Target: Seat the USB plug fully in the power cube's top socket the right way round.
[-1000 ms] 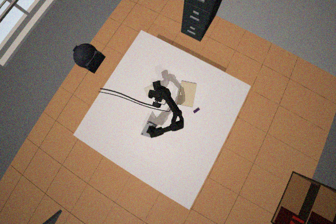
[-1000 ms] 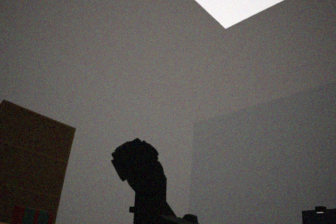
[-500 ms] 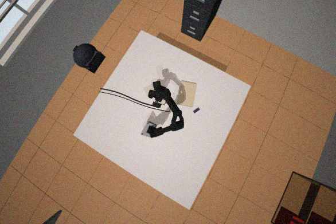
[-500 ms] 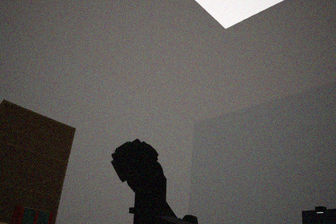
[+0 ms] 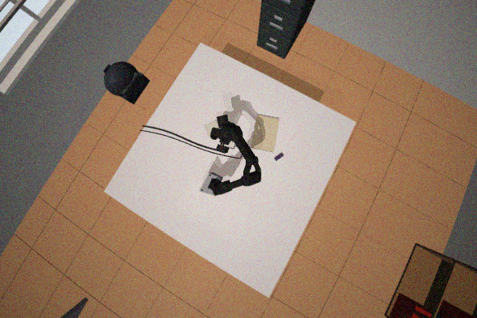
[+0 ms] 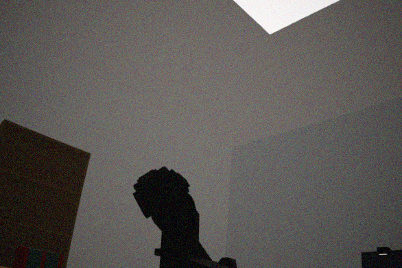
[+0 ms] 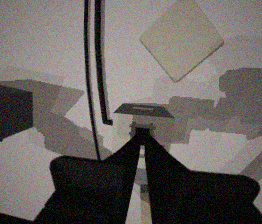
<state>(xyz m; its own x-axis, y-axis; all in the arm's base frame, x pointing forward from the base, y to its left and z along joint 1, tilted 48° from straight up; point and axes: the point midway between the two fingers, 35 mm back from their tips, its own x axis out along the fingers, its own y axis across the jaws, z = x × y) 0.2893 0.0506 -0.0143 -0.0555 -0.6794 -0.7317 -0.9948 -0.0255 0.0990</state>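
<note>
My gripper tip is now 10 mm above the USB plug. Round my gripper tip: USB socket: 30 mm below; pale square sheet: 40 mm ahead, 130 mm to the left, 100 mm below; beige pad: 160 mm ahead, 220 mm to the right, 90 mm below.
</note>
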